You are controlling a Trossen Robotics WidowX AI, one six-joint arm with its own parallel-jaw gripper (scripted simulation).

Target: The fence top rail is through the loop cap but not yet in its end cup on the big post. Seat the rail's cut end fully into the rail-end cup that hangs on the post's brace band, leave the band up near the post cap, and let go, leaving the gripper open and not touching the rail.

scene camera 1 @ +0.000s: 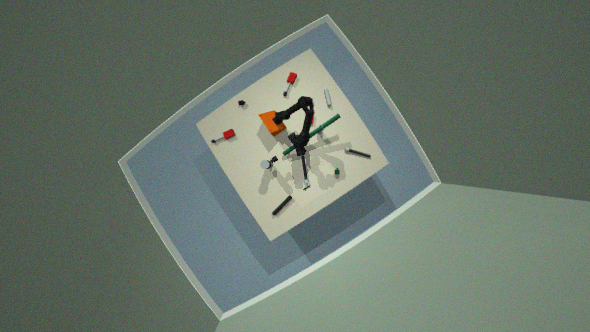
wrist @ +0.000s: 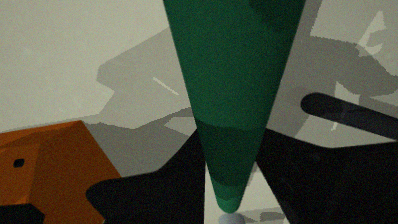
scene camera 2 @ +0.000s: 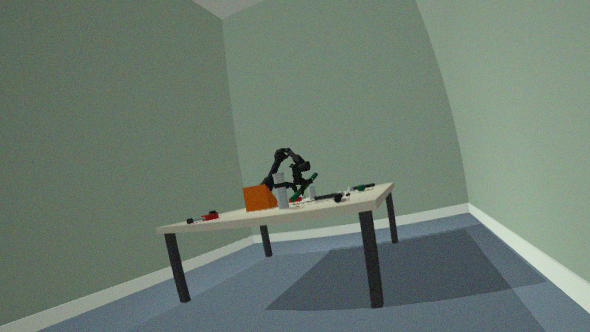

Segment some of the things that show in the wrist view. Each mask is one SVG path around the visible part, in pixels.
My gripper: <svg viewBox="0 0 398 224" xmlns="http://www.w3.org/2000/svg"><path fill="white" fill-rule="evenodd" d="M45 214L34 205L28 203L0 205L0 224L43 224ZM198 130L196 129L176 154L159 170L152 173L104 180L91 185L85 193L86 199L105 218L103 224L204 224L206 160ZM266 128L256 163L290 224L398 224L398 141L329 148L304 142Z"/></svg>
A green top rail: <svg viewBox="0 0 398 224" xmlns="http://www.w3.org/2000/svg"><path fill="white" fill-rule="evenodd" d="M163 0L218 206L225 213L235 213L240 206L253 170L306 0Z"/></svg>
